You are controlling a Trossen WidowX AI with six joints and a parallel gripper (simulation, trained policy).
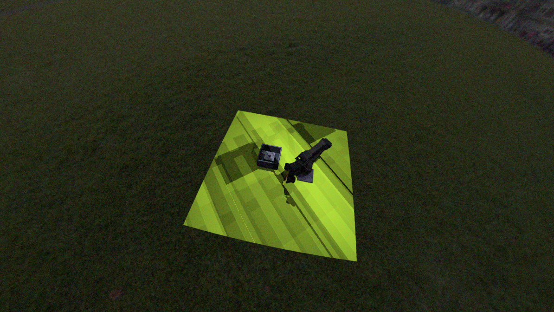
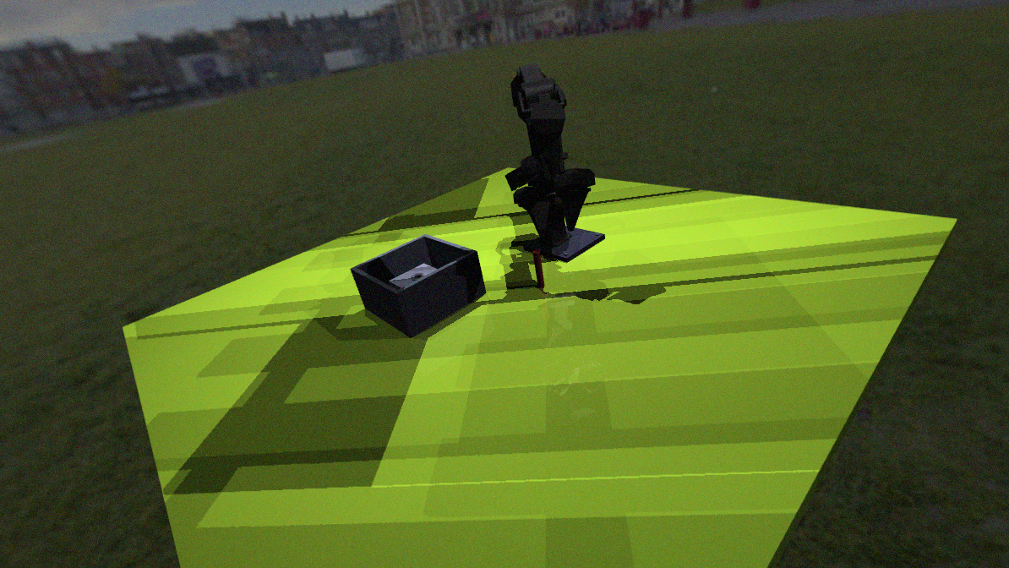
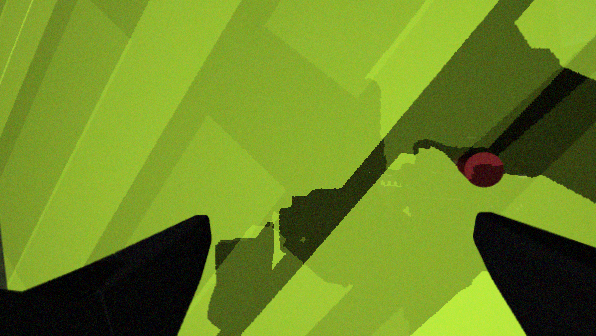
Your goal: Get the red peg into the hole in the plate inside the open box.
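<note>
The red peg is 80 mm below my gripper tip, 50 mm to the right of it and 10 mm ahead of it. Also, from my gripper tip: pale plate 240 mm to the right, 170 mm ahead, 80 mm below; then dark box 240 mm to the right, 170 mm ahead, 100 mm below.
</note>
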